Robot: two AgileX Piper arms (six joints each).
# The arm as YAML. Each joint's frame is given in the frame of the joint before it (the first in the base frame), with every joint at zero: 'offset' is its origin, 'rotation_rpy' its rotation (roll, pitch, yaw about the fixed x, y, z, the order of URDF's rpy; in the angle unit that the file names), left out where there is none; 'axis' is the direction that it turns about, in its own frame. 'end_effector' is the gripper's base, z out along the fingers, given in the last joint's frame.
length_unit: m
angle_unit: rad
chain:
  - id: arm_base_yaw
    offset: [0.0, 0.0, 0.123]
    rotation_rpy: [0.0, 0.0, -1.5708]
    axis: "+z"
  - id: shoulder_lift
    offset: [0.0, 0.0, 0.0]
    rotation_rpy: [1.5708, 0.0, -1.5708]
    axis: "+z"
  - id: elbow
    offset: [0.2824, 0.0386, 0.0]
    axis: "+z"
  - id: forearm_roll
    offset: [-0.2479, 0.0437, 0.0]
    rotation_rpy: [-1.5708, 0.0, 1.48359]
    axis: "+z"
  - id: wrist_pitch
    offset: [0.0, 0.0, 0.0]
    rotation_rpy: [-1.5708, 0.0, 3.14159]
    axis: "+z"
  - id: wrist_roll
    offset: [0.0, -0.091, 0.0]
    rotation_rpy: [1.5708, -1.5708, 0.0]
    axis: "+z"
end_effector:
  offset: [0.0, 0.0, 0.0]
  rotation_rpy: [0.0, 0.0, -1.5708]
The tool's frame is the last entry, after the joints.
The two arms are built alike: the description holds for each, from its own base.
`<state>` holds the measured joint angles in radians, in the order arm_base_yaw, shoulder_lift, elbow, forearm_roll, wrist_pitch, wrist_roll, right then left.
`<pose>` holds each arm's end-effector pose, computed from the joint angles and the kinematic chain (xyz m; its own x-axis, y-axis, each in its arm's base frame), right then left.
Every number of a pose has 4 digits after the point.
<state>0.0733 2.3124 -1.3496 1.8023 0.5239 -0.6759 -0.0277 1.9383 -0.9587 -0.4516 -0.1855 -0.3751</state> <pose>0.4507 0.0775 0.0728 -0.6556 0.7550 0.0089 0.4513 0.3823 0.8063 0.3799 -0.0032 0.1310 -0.4285 -0.7171 -0.5496 -0.5070 0.6944 -0.5108</pose>
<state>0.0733 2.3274 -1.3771 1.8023 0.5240 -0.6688 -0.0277 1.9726 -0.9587 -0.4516 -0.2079 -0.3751</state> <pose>0.4563 0.0779 0.0725 -0.6526 0.7577 0.0073 0.4458 0.3762 0.8122 0.3812 -0.0024 0.1194 -0.4318 -0.7153 -0.5495 -0.5181 0.6954 -0.4980</pose>
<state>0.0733 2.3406 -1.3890 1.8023 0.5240 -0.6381 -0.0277 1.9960 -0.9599 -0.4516 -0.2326 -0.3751</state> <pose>0.4583 0.0781 0.0692 -0.6385 0.7689 0.0330 0.4667 0.3528 0.8110 0.3826 -0.0014 0.1123 -0.4271 -0.7132 -0.5558 -0.5225 0.6964 -0.4921</pose>
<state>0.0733 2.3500 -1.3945 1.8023 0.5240 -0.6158 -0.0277 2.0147 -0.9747 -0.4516 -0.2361 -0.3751</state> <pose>0.4591 0.0781 0.0662 -0.6278 0.7766 0.0532 0.4840 0.3358 0.8081 0.3863 -0.0014 0.1088 -0.4269 -0.7129 -0.5564 -0.5234 0.6965 -0.4908</pose>
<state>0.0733 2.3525 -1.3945 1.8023 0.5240 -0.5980 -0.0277 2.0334 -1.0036 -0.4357 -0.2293 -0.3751</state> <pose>0.4589 0.0781 0.0650 -0.6189 0.7824 0.0690 0.4971 0.3221 0.8057 0.3930 -0.0022 0.1078 -0.4349 -0.7028 -0.5630 -0.5111 0.7074 -0.4882</pose>
